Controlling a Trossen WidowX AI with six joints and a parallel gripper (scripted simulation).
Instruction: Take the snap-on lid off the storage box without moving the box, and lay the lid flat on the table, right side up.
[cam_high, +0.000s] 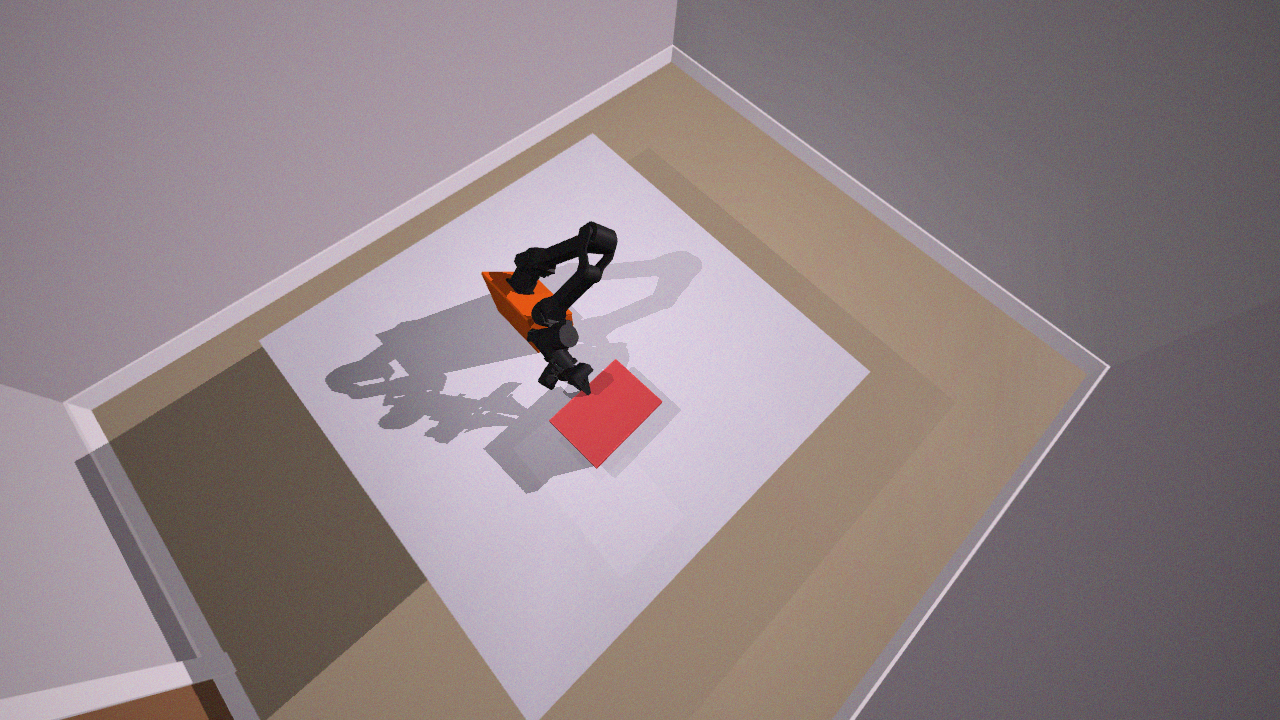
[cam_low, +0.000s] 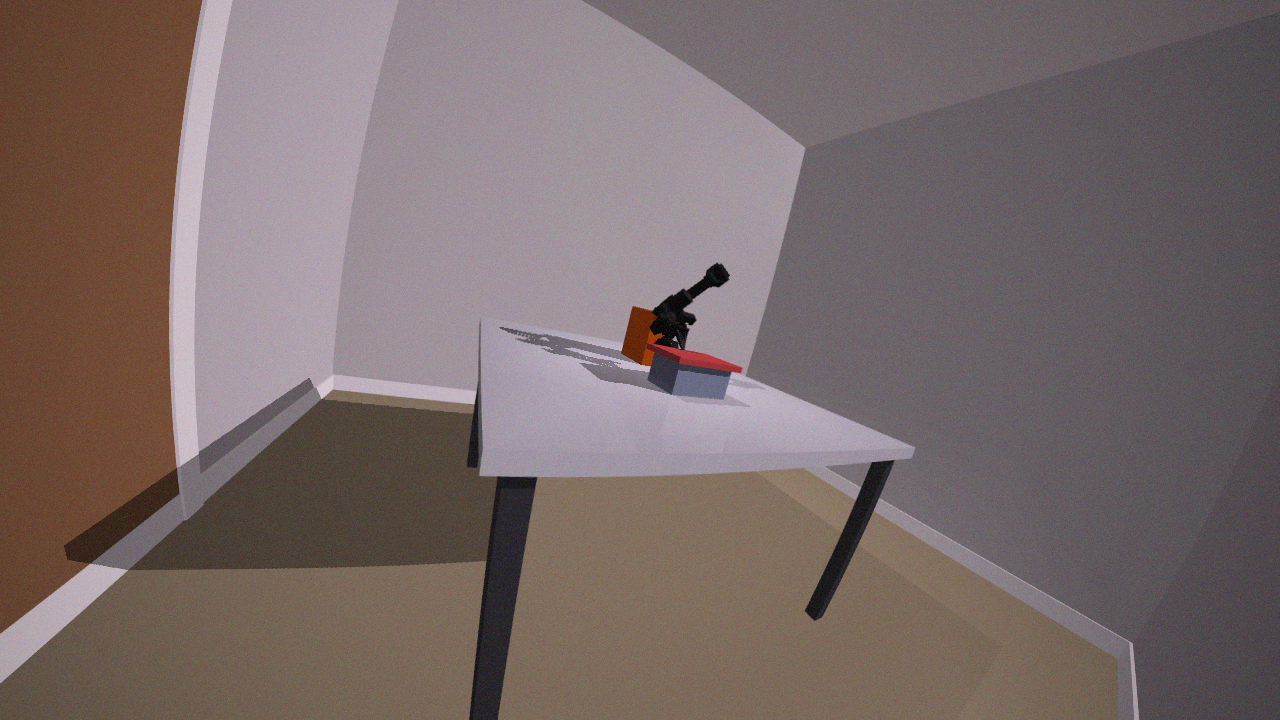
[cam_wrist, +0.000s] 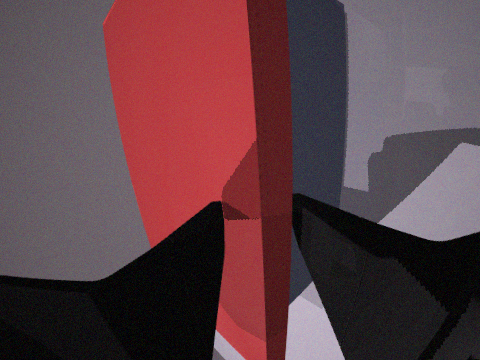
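The red lid lies 7 cm ahead of my gripper tip and 1 cm to the left of it. Also, from my gripper tip: grey-blue storage box 7 cm ahead, 1 cm to the left, 5 cm below.
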